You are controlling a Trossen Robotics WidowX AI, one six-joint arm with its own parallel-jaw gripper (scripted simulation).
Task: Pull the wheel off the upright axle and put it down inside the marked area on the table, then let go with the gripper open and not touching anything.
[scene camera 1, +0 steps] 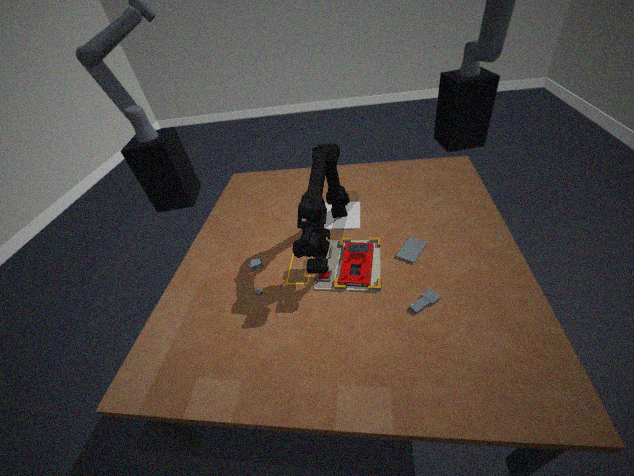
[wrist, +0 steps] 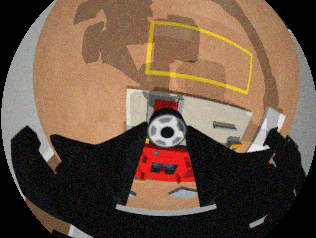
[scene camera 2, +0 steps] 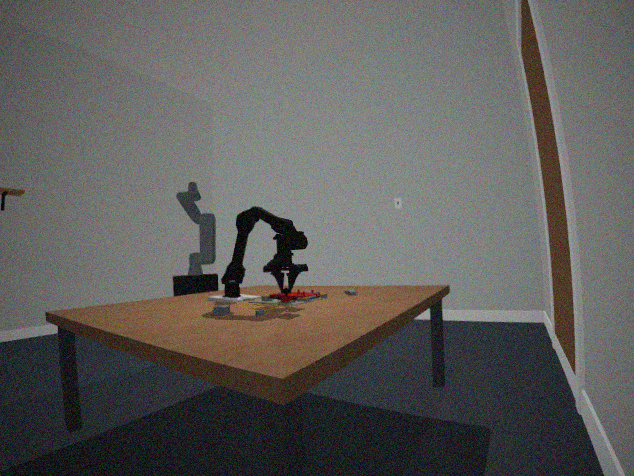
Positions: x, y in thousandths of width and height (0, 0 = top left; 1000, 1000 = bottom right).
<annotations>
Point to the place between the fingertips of the gripper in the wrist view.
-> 530, 536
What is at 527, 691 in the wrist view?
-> A red model.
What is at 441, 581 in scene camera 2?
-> The gripper.
</annotations>
